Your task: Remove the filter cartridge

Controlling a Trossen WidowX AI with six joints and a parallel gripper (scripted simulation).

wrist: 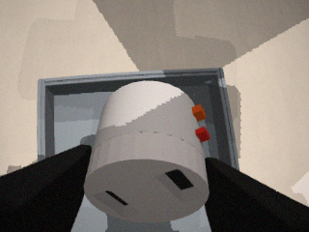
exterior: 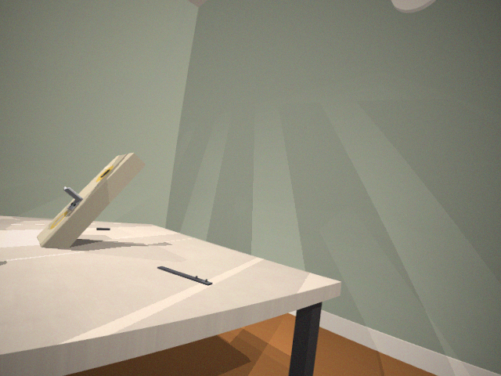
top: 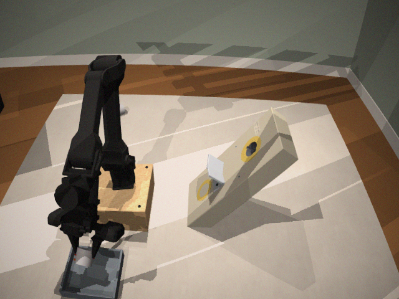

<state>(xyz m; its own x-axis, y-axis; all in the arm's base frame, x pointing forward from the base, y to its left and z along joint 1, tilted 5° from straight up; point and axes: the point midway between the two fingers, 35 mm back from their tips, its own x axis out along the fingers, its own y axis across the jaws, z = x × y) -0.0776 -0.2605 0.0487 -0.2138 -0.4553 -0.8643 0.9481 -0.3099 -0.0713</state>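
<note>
Now: the round filter cartridge right at my gripper tip. Round my gripper tip: dark grey tray: 100 mm below; beige service panel: 420 mm ahead, 230 mm to the left, 40 mm above; grey flap: 360 mm ahead, 240 mm to the left, 30 mm above.
</note>
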